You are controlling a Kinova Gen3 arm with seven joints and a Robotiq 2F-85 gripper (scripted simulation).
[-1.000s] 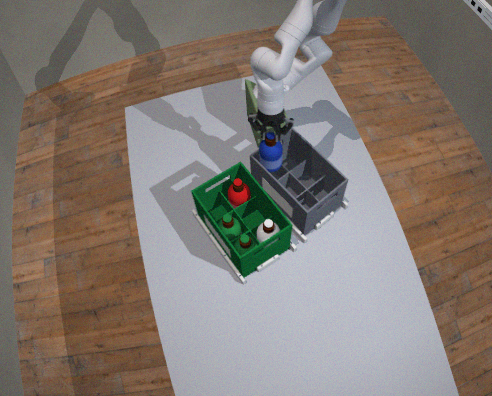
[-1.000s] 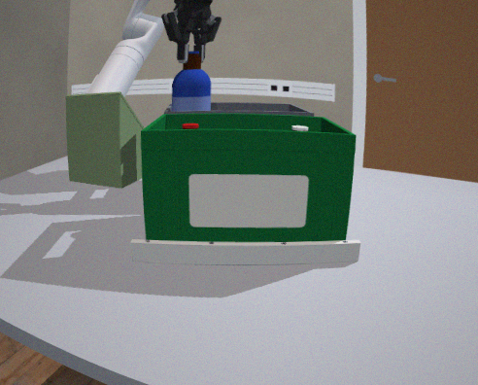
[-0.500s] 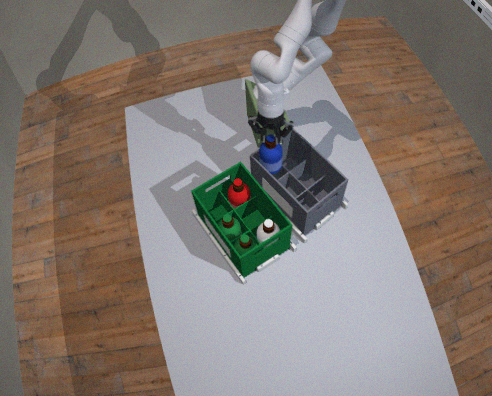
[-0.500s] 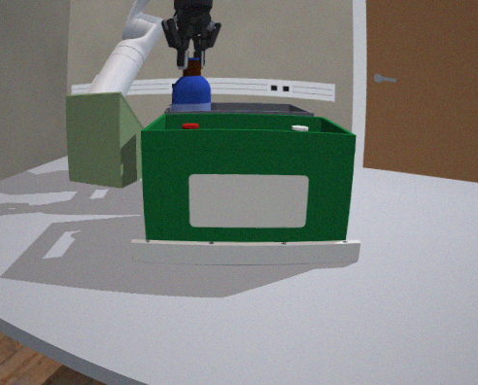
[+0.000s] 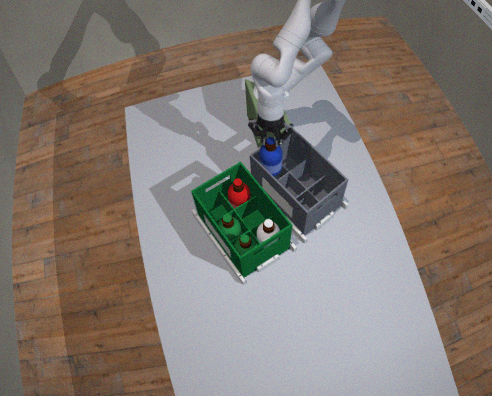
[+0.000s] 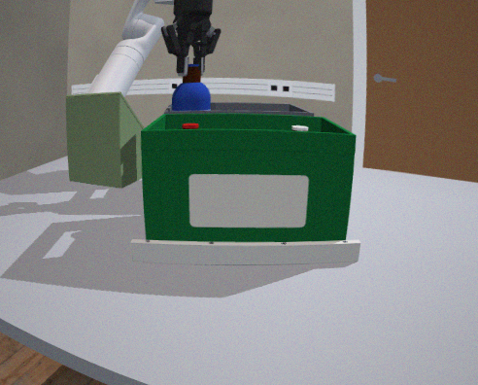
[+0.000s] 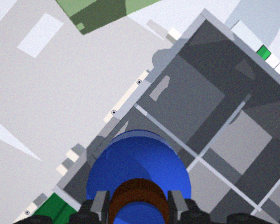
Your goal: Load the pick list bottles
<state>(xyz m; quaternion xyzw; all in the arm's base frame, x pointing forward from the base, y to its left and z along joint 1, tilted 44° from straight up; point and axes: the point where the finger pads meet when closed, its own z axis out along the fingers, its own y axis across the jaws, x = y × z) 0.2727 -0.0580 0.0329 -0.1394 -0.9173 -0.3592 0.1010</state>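
Right now the blue-label bottle is 70 mm below my hand. From my hand the other things lie so: grey crate 170 mm below, 80 mm to the left, 60 mm ahead; then green crate 170 mm below, 170 mm ahead, 120 mm to the right; then red-label bottle 170 mm below, 120 mm to the right, 70 mm ahead.
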